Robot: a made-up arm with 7 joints. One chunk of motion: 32 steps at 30 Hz.
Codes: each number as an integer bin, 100 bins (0 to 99) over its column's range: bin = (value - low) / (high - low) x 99, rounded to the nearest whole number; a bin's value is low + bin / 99 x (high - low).
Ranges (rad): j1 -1.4..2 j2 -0.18..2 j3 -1.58..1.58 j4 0..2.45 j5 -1.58..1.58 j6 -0.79..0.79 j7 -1.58..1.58
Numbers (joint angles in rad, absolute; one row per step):
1: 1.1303 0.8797 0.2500 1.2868 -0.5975 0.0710 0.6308
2: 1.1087 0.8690 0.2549 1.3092 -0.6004 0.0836 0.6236
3: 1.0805 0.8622 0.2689 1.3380 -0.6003 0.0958 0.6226
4: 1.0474 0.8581 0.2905 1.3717 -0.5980 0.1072 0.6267
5: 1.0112 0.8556 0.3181 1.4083 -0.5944 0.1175 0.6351
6: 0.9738 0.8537 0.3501 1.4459 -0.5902 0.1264 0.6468
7: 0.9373 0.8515 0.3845 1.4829 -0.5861 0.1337 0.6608
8: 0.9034 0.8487 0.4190 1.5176 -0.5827 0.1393 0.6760
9: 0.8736 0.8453 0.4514 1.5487 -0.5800 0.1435 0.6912
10: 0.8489 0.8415 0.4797 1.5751 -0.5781 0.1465 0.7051
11: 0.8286 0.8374 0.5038 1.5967 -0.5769 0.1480 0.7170
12: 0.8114 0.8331 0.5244 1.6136 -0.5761 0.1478 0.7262
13: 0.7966 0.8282 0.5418 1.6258 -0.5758 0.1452 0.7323
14: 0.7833 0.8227 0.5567 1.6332 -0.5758 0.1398 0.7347
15: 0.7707 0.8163 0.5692 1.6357 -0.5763 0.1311 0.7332
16: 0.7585 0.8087 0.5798 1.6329 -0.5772 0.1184 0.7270
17: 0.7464 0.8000 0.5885 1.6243 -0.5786 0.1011 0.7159
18: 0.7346 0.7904 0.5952 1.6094 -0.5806 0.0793 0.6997
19: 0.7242 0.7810 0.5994 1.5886 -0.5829 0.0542 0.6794
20: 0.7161 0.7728 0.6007 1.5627 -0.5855 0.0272 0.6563
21: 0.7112 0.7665 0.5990 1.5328 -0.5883 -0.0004 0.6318
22: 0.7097 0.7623 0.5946 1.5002 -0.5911 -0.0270 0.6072
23: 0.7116 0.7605 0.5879 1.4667 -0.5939 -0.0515 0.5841
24: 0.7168 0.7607 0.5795 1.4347 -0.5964 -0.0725 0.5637
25: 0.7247 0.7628 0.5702 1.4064 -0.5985 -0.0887 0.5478
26: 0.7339 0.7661 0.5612 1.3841 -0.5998 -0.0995 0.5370
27: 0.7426 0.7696 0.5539 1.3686 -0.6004 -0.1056 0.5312
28: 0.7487 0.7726 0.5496 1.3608 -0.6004 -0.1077 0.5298
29: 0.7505 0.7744 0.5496 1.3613 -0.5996 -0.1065 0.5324
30: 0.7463 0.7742 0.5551 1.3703 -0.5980 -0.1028 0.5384
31: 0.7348 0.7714 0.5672 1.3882 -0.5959 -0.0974 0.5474
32: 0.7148 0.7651 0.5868 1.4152 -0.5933 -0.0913 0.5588
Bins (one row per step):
1: 74 48 57 52 31 54 69
2: 73 48 57 53 31 55 69
3: 72 47 58 54 31 56 69
4: 71 47 59 55 31 56 69
5: 70 47 59 57 31 57 69
6: 69 47 60 58 31 57 70
7: 68 47 62 60 31 58 70
8: 67 47 63 61 31 58 71
9: 66 47 64 63 31 58 71
10: 65 46 65 64 31 59 72
11: 65 46 65 65 31 59 72
12: 64 46 66 65 31 59 72
13: 64 46 66 66 31 59 72
14: 64 46 67 66 31 58 73
15: 63 45 67 66 31 58 72
16: 63 45 68 66 31 57 72
17: 62 45 68 66 31 56 72
18: 62 44 68 65 31 54 71
19: 62 44 68 64 31 53 71
20: 62 43 68 63 31 51 70
21: 61 43 68 62 31 49 69
22: 61 43 68 61 31 48 69
23: 61 43 68 59 31 46 68
24: 62 43 68 58 31 45 67
25: 62 43 67 57 31 44 67
26: 62 43 67 56 31 43 66
27: 62 43 67 55 31 43 66
28: 63 43 67 55 31 43 66
29: 63 43 67 55 31 43 66
30: 62 43 67 55 31 43 66
31: 62 43 67 56 31 43 67
32: 62 43 68 57 31 44 67

